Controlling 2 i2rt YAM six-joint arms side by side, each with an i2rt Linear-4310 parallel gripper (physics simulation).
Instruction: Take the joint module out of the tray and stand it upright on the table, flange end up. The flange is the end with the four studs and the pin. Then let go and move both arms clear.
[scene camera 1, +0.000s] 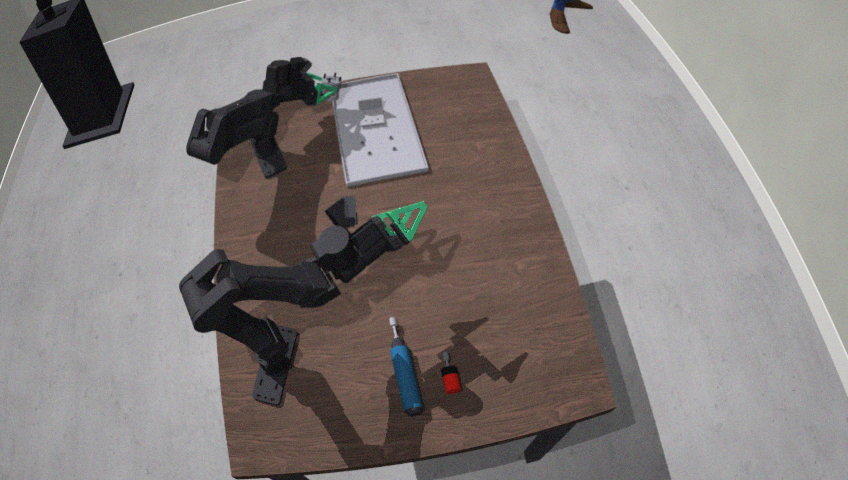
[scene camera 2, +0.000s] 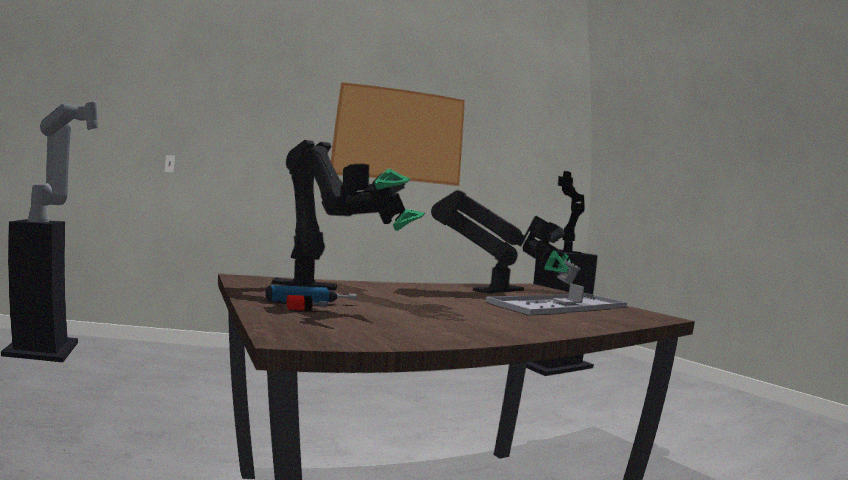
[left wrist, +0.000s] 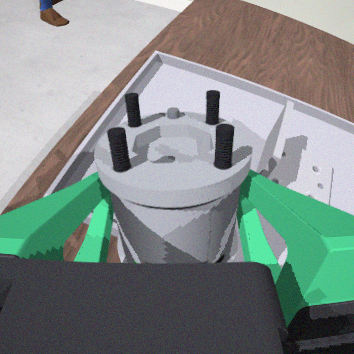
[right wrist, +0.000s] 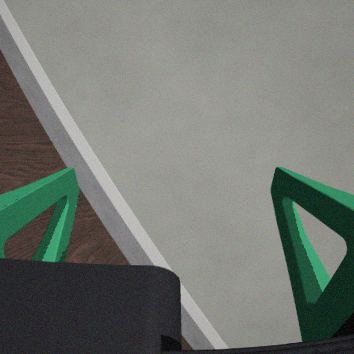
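Pixels of known places: left gripper, fingertip midpoint: (scene camera 1: 332, 85) (scene camera 2: 571, 271) (left wrist: 174, 176); right gripper, fingertip midpoint: (scene camera 1: 417, 206) (scene camera 2: 416, 197) (right wrist: 174, 178); left arm's base, link origin: (scene camera 1: 267, 152) (scene camera 2: 499, 290); right arm's base, link origin: (scene camera 1: 275, 365) (scene camera 2: 303, 285).
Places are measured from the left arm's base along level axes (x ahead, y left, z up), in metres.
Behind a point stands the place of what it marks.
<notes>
The grey joint module (scene camera 1: 330, 83) {x 0.238, y 0.045, z 0.124 m} (scene camera 2: 569, 272) {x 0.260, y 0.044, z 0.090 m} (left wrist: 175, 192) {x 0.222, y 0.069, z 0.125 m} is between the fingers of my left gripper (scene camera 1: 327, 89) {x 0.251, y 0.068, z 0.091 m} (scene camera 2: 563, 267) {x 0.251, y 0.068, z 0.091 m} (left wrist: 174, 176) {x 0.251, y 0.068, z 0.091 m}, which is shut on its body. Its flange end points up, with four black studs and the pin showing in the left wrist view. In scene camera 2 it looks somewhat tilted and is in the air above the tray (scene camera 1: 386, 180) {x 0.262, y -0.274, z 0.002 m} (scene camera 2: 511, 306) {x 0.285, y -0.280, z 0.009 m} (left wrist: 225, 79) {x 0.453, y 0.015, z 0.009 m}. In scene camera 1 it appears at the tray's upper left edge. Its lower end is hidden in the left wrist view. My right gripper (scene camera 2: 416, 195) {x 0.201, y -0.575, z 0.273 m} (right wrist: 174, 178) {x 0.201, y -0.575, z 0.273 m} is open and empty, high above the table.
An upright grey bracket (scene camera 1: 373, 120) {x 0.320, y -0.067, z 0.016 m} (scene camera 2: 575, 294) {x 0.334, y -0.019, z 0.032 m} and several small screws are in the tray. A blue screwdriver (scene camera 1: 406, 377) {x 0.050, y -0.802, z 0.041 m} (scene camera 2: 303, 293) {x 0.071, y -0.796, z 0.027 m} and a short red tool (scene camera 1: 451, 380) {x 0.131, y -0.852, z 0.034 m} (scene camera 2: 297, 302) {x 0.148, y -0.858, z 0.021 m} lie on the table (scene camera 1: 505, 255) {x 0.410, y -0.622, z 0.000 m} (scene camera 2: 416, 333) {x 0.401, y -0.722, z 0.000 m}, at the bottom in scene camera 1.
</notes>
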